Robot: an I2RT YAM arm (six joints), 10 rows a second.
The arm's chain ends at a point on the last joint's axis. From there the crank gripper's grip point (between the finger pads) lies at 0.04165 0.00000 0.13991 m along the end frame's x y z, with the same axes.
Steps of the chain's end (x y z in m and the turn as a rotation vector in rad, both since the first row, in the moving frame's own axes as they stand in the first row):
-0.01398 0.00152 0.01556 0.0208 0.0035 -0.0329
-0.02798 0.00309 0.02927 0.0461 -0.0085 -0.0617
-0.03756 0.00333 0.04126 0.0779 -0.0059 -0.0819
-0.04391 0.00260 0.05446 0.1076 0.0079 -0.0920
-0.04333 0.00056 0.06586 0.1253 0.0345 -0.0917
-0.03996 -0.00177 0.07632 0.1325 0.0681 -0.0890
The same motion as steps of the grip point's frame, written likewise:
-0.01356 -0.00277 0.01537 0.0208 0.0035 -0.0329
-0.02945 -0.00589 0.02941 0.0461 -0.0085 -0.0617
-0.03897 -0.01093 0.04095 0.0779 -0.0059 -0.0819
-0.04368 -0.01626 0.05311 0.1076 0.0079 -0.0920
-0.03953 -0.02083 0.06301 0.1253 0.0345 -0.0917
-0.03156 -0.02414 0.07170 0.1325 0.0681 -0.0890

